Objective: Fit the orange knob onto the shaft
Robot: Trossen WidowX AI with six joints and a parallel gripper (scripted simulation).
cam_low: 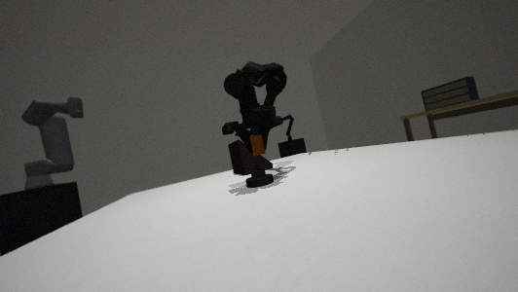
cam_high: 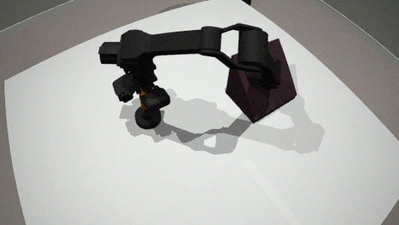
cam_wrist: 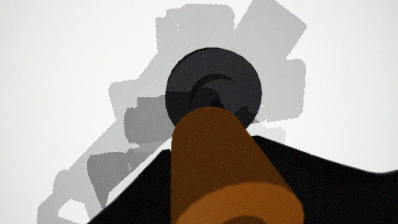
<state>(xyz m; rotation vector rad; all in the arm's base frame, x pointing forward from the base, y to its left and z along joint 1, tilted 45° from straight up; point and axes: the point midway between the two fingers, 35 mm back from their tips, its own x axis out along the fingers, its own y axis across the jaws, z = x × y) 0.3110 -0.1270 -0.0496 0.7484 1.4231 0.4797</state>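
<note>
My gripper tip is 2 cm to the left of the dark pedestal and 7 cm above it. The rest, counted from my gripper tip: orange knob: 2 cm above.
</note>
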